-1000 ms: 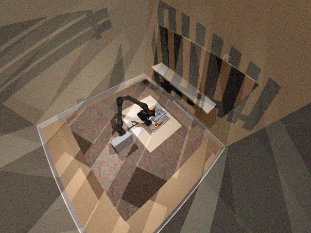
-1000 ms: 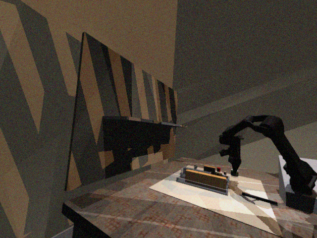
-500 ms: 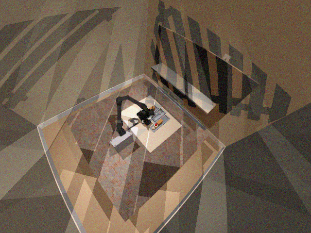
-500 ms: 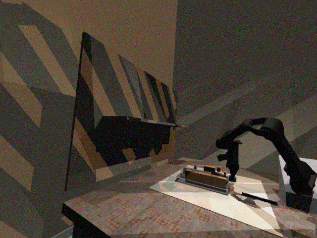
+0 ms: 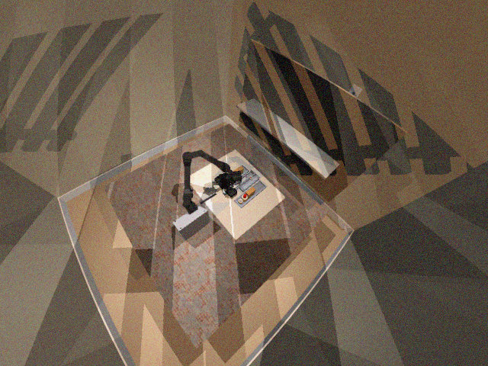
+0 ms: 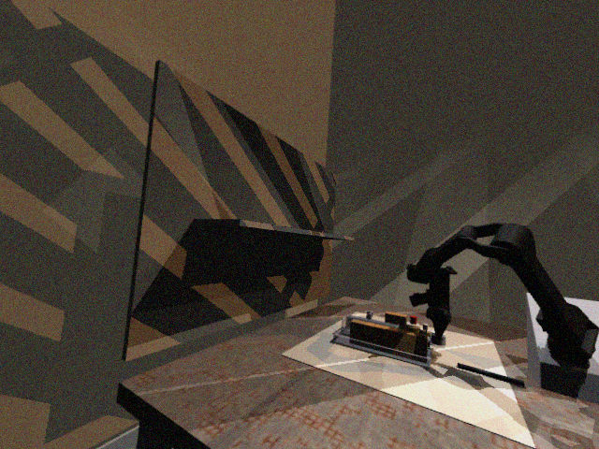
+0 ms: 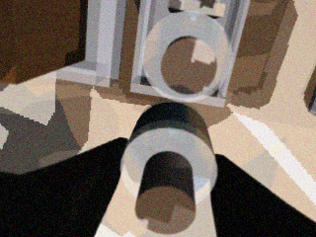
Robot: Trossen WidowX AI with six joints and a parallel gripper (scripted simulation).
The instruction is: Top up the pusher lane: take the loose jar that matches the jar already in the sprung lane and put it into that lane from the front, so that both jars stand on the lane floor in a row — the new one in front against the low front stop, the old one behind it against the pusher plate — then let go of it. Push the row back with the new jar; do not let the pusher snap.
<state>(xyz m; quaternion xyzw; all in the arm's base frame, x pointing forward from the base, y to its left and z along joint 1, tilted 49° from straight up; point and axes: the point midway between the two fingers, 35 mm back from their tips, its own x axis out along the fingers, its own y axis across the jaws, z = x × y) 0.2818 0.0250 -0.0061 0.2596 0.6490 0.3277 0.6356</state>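
Now: gripper tip 12 cm past the thin black rod, 5 cm to the right of it and 5 cm above it. The rest, counted from my gripper tip: grey lane 19 cm ahead, 4 cm below, 1 cm to the right; wall shelf 55 cm ahead, 31 cm above, 2 cm to the left.
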